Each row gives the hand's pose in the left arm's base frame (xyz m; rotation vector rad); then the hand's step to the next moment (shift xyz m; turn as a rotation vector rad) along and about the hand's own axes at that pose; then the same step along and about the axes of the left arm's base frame.
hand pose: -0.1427 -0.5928 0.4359 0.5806 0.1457 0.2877
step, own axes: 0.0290 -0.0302 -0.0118 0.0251 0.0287 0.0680
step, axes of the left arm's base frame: 0.0318 -0.0090 -0.0282 0.0320 -0.0046 0.0709
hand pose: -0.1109 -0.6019 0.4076 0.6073 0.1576 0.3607
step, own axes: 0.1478 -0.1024 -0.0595 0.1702 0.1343 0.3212
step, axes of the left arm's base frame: 0.1511 0.0090 -0.1138 0.1994 -0.0035 0.3323
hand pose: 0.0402 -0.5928 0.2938 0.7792 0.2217 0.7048
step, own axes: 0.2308 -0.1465 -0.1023 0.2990 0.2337 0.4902
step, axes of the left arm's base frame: 0.2026 0.1361 -0.1600 0.3195 0.0347 0.5301
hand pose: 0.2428 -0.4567 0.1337 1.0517 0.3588 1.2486
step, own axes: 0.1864 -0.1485 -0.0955 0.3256 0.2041 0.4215
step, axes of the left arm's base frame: 0.0810 0.2166 -0.1116 0.2958 0.0907 0.4792
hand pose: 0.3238 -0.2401 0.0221 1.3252 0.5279 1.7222
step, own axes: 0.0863 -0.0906 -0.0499 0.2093 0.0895 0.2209
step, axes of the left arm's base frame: -0.0160 0.1282 -0.0383 0.1598 0.0889 0.2592
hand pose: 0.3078 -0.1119 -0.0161 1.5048 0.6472 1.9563
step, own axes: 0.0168 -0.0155 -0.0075 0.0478 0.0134 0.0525
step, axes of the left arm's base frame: -0.0082 0.0226 -0.0009 0.0395 0.0254 0.0549
